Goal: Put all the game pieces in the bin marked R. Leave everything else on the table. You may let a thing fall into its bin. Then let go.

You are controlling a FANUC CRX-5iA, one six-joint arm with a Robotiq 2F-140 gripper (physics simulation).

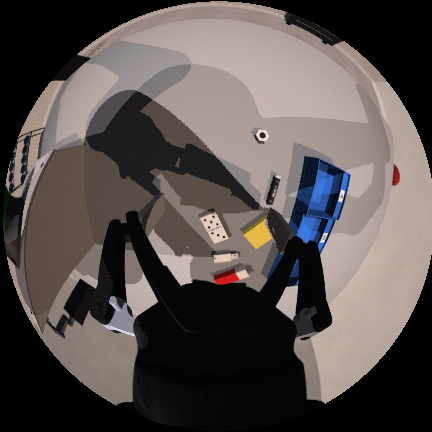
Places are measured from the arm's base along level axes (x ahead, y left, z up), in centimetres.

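Pixels of known places: gripper, fingertip midpoint: (216, 208).
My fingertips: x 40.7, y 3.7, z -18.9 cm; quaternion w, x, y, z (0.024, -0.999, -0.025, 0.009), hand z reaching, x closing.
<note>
Behind a point stands the place of what it marks.
A white domino with black dots (214, 227) {y -0.1, x 41.1, z -20.7 cm} lies on the table, below and between the spread fingers. My gripper (216, 208) {y 3.7, x 40.6, z -18.9 cm} is open and empty; its left finger is left of the domino and its right finger is by the yellow block. Blue bins stand in a row at the right: the far one (322, 192) {y 9.6, x 57.8, z -20.7 cm}, a middle one (309, 230) {y 2.1, x 58.3, z -20.7 cm} and a near one largely hidden behind the right finger. Their small white labels are too small to read, so I cannot tell which is R.
A yellow block (258, 232) {y 0.4, x 48.0, z -20.4 cm} lies right of the domino. A white stick (225, 256) {y -5.5, x 44.0, z -20.7 cm} and a red and white block (227, 277) {y -10.3, x 45.4, z -20.1 cm} lie nearer the gripper's body. A black cylinder (273, 189) {y 7.5, x 48.1, z -20.4 cm} lies left of the bins, and a hex nut (261, 135) {y 14.5, x 44.6, z -20.5 cm} lies farther off.
</note>
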